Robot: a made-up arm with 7 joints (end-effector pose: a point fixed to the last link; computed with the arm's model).
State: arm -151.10 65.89 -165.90 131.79 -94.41 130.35 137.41
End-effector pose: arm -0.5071 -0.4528 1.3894 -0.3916 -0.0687 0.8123 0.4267
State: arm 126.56 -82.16 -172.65 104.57 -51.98 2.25 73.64
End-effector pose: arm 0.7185 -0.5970 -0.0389 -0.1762 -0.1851 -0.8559 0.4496
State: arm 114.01 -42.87 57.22 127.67 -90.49 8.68 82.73
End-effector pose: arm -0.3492 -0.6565 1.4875 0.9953 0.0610 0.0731 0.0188
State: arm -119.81 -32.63 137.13 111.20 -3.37 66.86 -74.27
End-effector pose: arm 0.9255 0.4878 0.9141 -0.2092 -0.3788 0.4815 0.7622
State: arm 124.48 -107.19 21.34 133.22 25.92 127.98 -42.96
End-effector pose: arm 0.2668 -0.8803 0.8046 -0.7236 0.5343 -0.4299 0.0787
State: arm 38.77 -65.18 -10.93 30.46 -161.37 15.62 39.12
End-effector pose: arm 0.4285 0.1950 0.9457 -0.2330 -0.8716 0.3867 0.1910
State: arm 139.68 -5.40 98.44 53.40 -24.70 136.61 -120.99
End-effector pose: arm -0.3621 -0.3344 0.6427 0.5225 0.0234 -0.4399 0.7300
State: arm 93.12 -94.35 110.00 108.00 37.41 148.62 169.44
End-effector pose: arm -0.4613 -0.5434 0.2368 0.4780 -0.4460 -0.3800 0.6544
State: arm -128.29 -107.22 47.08 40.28 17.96 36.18 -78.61
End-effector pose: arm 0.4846 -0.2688 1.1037 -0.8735 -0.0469 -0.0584 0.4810
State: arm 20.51 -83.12 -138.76 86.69 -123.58 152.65 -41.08
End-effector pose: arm -0.5573 -0.4289 0.0790 0.0375 0.7587 -0.2867 0.5838
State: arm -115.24 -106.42 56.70 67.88 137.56 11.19 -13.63
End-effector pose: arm 0.7205 0.0531 1.0848 0.1330 -0.8181 -0.5332 0.1695
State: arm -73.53 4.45 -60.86 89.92 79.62 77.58 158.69
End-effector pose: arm -0.4939 -0.7469 1.1218 -0.5972 -0.4543 0.1679 0.6394
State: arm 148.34 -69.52 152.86 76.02 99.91 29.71 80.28
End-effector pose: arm 0.2651 -0.7480 0.0069 -0.0117 -0.2613 0.7554 0.6008
